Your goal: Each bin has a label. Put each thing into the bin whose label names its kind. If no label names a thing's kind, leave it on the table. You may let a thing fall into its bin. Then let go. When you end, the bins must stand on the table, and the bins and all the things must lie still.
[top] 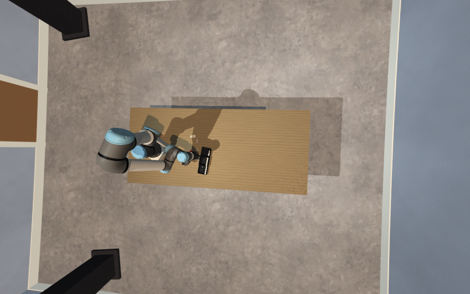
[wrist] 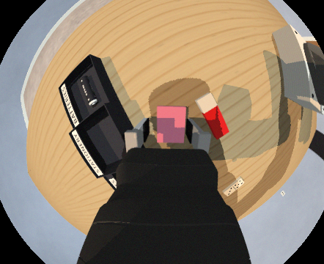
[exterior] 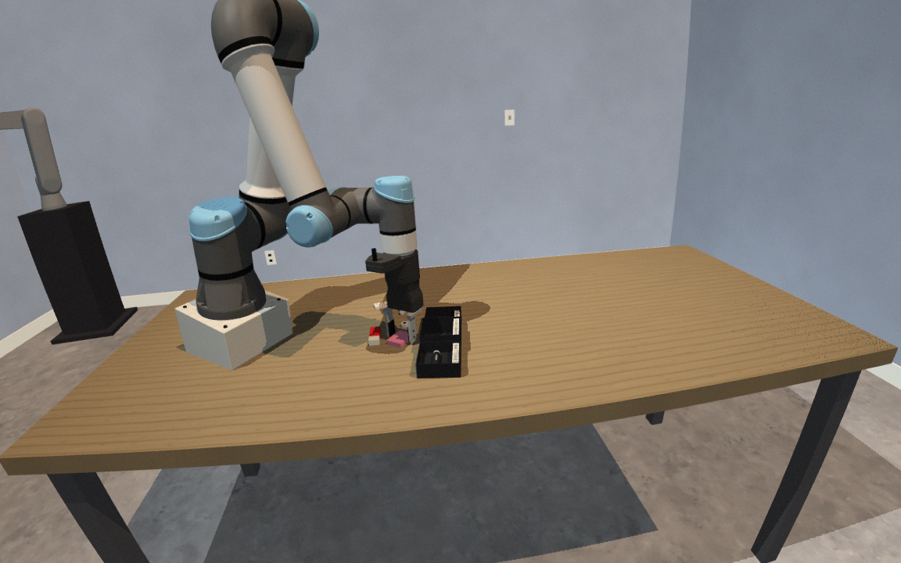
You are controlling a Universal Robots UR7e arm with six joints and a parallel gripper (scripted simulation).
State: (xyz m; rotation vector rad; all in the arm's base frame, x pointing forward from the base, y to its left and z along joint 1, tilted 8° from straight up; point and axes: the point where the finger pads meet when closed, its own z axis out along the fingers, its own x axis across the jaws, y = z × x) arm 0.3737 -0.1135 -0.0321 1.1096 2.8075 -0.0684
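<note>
My hand is 2 cm above the pink eraser. From my hand the other things lie so: red block: 6 cm behind, 3 cm to the left, 2 cm below; then black bin tray: 8 cm ahead, 5 cm to the right; then hex nut: 2 cm ahead, 7 cm to the left, 2 cm below.
</note>
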